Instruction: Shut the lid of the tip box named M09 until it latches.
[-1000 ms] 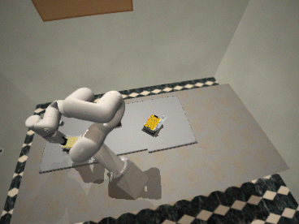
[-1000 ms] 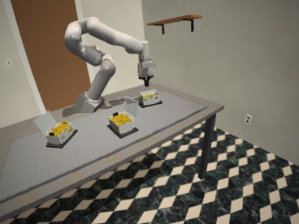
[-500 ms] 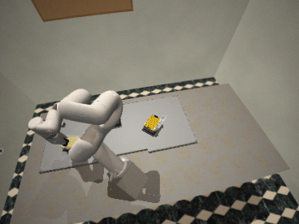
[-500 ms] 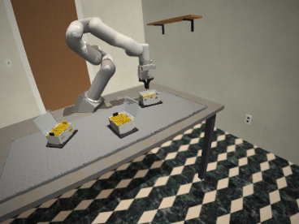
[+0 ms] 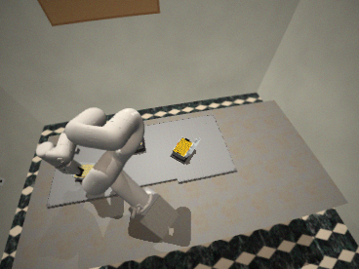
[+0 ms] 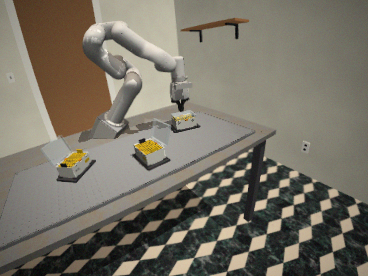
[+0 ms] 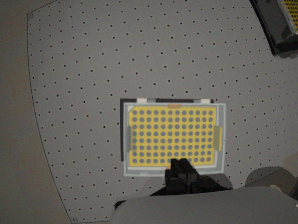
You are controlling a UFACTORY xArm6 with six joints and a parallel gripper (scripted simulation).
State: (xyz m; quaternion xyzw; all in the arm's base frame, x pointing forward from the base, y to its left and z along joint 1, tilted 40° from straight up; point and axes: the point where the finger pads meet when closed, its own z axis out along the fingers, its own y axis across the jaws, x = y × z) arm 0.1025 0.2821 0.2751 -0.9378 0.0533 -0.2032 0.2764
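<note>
My hand is 4 cm above the lid and 3 cm short of it. The rest, counted from my hand: tip box 6 cm below, 3 cm ahead.
</note>
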